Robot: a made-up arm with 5 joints. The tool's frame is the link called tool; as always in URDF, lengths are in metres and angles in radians. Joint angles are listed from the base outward.
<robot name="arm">
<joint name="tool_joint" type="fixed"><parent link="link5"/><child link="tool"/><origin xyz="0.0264 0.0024 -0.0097" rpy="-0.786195 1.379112 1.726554"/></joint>
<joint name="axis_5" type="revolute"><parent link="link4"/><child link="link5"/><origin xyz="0.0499 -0.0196 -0.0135" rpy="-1.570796 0 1.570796"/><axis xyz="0 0 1"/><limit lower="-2.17" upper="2.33"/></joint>
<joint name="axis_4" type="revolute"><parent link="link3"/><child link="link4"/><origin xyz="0.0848 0.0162 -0.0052" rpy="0 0 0"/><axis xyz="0 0 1"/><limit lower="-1.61" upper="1.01"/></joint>
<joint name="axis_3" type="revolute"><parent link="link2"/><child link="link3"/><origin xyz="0.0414 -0.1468 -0.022" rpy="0 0 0"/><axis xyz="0 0 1"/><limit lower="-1.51" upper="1.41"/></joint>
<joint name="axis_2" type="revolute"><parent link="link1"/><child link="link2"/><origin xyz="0.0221 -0.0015 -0.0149" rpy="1.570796 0 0"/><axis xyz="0 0 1"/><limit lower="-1.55" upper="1.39"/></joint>
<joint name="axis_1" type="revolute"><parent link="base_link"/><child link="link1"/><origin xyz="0.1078 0.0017 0.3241" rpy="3.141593 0 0"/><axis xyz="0 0 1"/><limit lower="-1.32" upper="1"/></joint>
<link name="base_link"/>
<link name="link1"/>
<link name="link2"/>
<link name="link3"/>
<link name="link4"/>
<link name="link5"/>
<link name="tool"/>
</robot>
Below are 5 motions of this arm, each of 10 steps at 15 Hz.
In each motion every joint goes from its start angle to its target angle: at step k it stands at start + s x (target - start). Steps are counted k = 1, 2, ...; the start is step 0. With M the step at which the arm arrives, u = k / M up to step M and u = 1 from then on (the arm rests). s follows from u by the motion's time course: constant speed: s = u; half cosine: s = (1 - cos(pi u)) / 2; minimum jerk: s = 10 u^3 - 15 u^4 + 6 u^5.
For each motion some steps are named. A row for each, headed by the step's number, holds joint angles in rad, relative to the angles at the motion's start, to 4 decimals.
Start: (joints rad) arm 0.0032 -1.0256 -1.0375 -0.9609 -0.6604
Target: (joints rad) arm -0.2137 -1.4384 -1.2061 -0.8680 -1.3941
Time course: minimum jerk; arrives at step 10
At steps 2, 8, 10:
2: -0.0126 -0.0239 -0.0098 0.0054 -0.0425
8: -0.2043 -0.3889 -0.1588 0.0875 -0.6912
10: -0.2169 -0.4128 -0.1686 0.0929 -0.7337

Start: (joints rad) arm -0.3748 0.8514 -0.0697 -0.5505 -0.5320
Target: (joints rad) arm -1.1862 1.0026 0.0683 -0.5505 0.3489
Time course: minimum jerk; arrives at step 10
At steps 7, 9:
7: -0.6791 0.1265 0.1155 0.0000 0.7372
9: -0.8045 0.1499 0.1368 0.0000 0.8734

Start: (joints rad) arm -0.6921 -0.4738 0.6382 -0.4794 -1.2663
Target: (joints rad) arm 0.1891 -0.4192 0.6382 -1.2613 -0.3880
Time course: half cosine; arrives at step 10
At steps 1, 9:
1: 0.0216 0.0013 0.0000 -0.0191 0.0215
9: 0.8596 0.0533 0.0000 -0.7628 0.8568

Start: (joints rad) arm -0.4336 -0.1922 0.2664 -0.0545 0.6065
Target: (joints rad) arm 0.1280 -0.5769 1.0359 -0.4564 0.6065
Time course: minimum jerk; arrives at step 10
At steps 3, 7, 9, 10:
3: 0.0916 -0.0627 0.1255 -0.0655 0.0000
7: 0.4700 -0.3220 0.6440 -0.3364 0.0000
9: 0.5568 -0.3814 0.7629 -0.3985 0.0000
10: 0.5616 -0.3847 0.7695 -0.4019 0.0000

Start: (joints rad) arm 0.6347 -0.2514 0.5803 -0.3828 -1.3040
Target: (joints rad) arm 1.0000 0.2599 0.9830 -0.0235 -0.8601
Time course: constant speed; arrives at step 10
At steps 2, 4, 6, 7, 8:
2: 0.0731 0.1023 0.0805 0.0719 0.0888
4: 0.1461 0.2045 0.1611 0.1437 0.1776
6: 0.2192 0.3068 0.2416 0.2156 0.2663
7: 0.2557 0.3579 0.2819 0.2515 0.3107
8: 0.2922 0.4090 0.3222 0.2874 0.3551

